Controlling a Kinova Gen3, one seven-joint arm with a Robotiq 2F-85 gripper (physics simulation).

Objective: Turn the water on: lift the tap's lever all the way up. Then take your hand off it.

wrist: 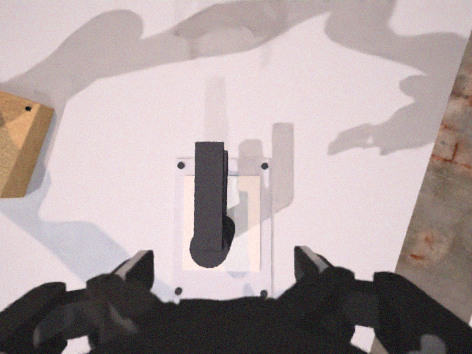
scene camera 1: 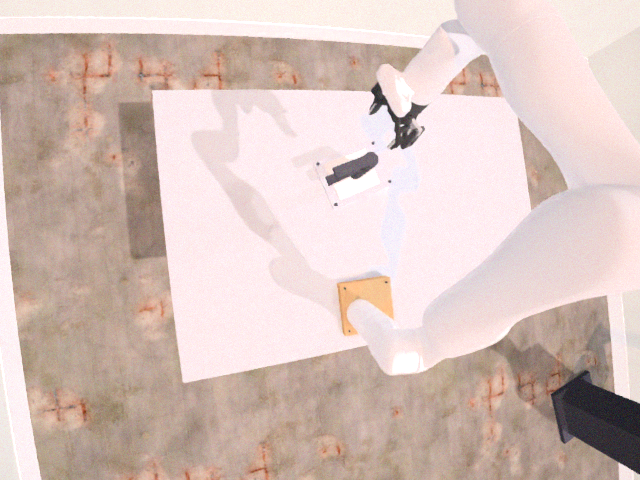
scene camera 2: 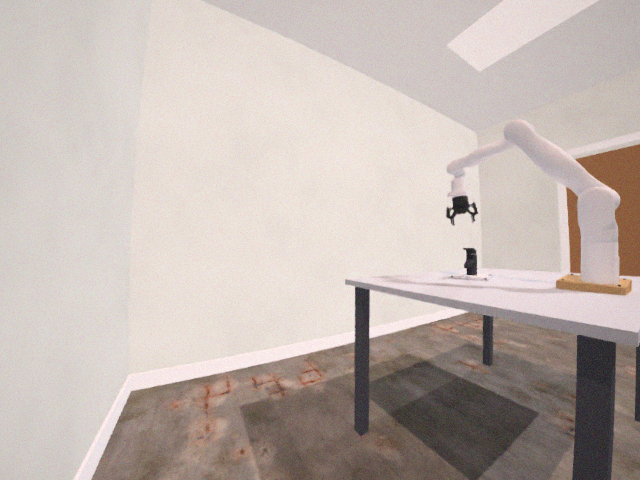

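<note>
The dark tap stands upright on a pale plate with dark screws at its corners. Its lever is a long, flat bar on top, seen from above in the wrist view. It looks about level in scene camera 2, where it is small. The lever hides much of the tap's body in the wrist view. My gripper is open and empty, pointing down. It hangs well above the tap, apart from it, with one finger to each side of the lever's rounded end in the wrist view.
The arm's wooden base block is bolted to the white table. The table's edge shows at the right of the wrist view. Shadows of the arm fall across the table top. A wall stands beyond the table.
</note>
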